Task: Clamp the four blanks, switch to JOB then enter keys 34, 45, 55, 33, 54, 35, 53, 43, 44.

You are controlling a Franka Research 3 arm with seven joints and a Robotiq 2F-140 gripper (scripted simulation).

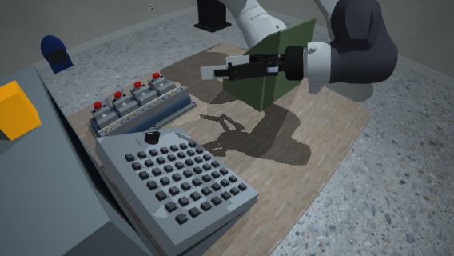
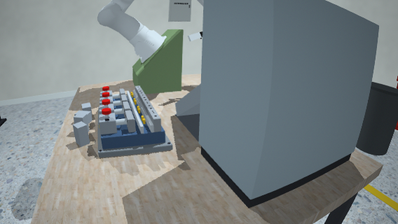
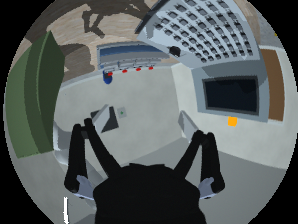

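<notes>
My gripper is now 20 cm short of the key, 18 cm above it and 11 cm to the right of it. The rest, counted from my hand: grey keypad: 22 cm ahead, 21 cm below, 2 cm to the left; then black selector knob: 19 cm ahead, 17 cm below, 9 cm to the right.
</notes>
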